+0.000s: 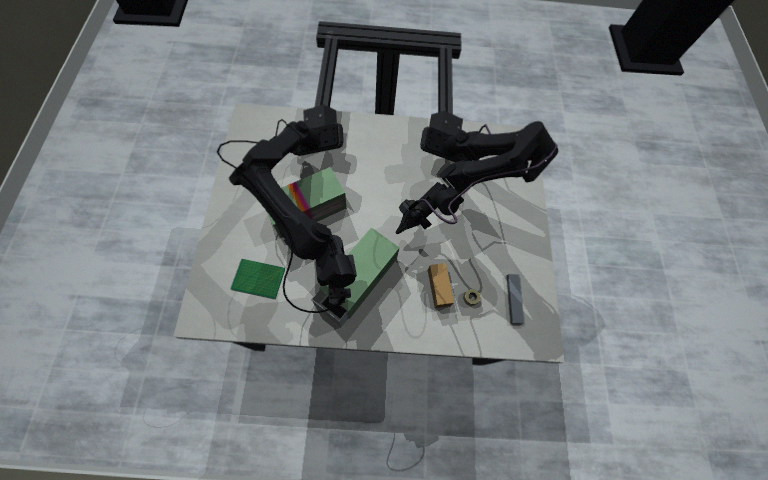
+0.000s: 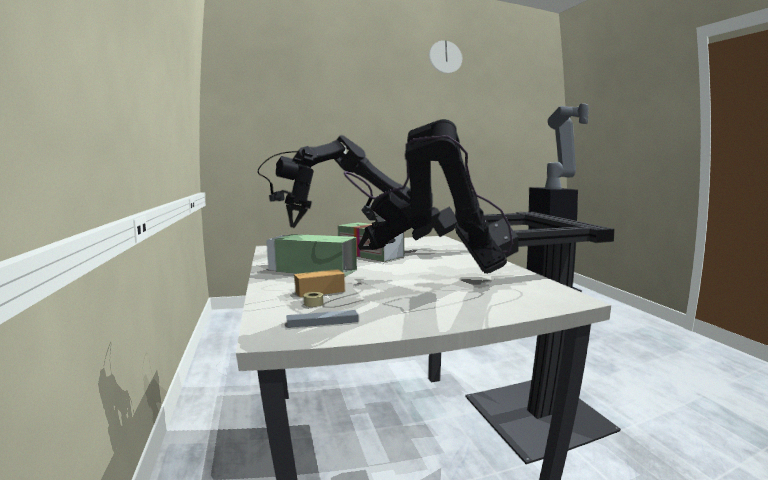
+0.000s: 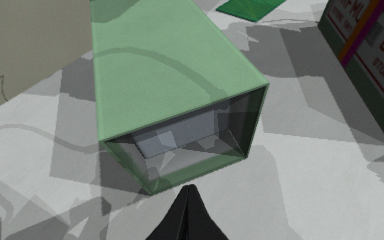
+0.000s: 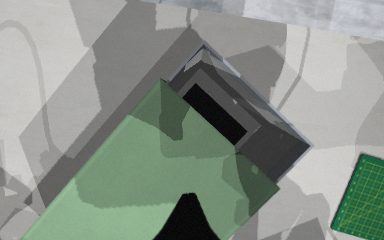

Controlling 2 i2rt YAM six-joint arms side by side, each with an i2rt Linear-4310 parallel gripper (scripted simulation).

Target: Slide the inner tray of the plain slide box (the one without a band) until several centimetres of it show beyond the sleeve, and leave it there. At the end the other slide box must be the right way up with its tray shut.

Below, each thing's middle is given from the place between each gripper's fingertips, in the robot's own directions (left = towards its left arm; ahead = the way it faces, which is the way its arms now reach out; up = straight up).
The orange block (image 2: 326, 282) is 150 mm ahead of my left hand (image 2: 359, 247), 140 mm to the left of it and 70 mm below it. Round my left hand: grey bar (image 2: 349, 316): 390 mm to the left, 180 mm ahead, 80 mm below.
Right now the orange block is 310 mm to the left of my right hand (image 2: 292, 227), 120 mm below it and 40 mm behind it. Round my right hand: grey bar 560 mm to the left, 140 mm below, 10 mm behind.
